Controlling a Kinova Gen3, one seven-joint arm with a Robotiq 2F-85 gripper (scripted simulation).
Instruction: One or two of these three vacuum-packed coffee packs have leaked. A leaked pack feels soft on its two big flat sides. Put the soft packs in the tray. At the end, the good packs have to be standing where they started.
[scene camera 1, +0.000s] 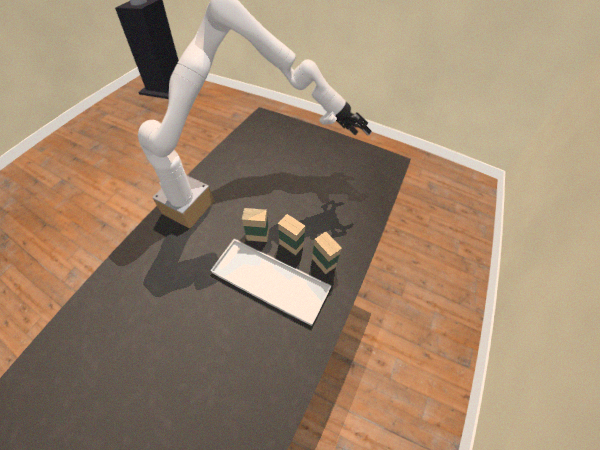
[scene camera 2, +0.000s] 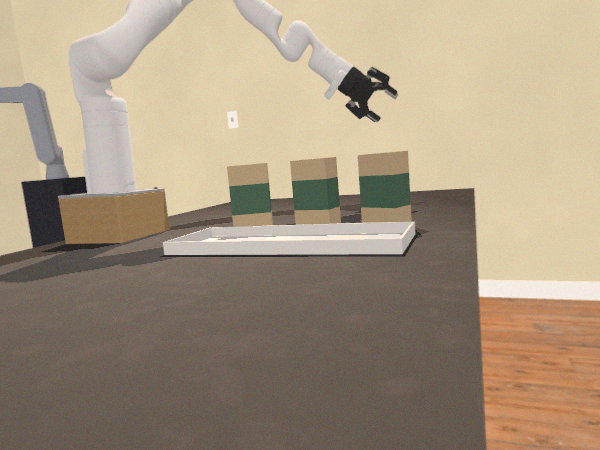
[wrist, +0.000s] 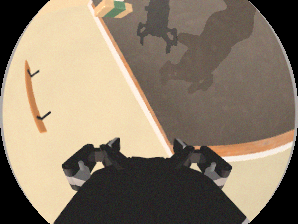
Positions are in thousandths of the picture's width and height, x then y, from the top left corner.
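White tray (scene camera 2: 634, 528), 0.75 m from the lens. My gripper (scene camera 2: 648, 241), 1.31 m from the lens.
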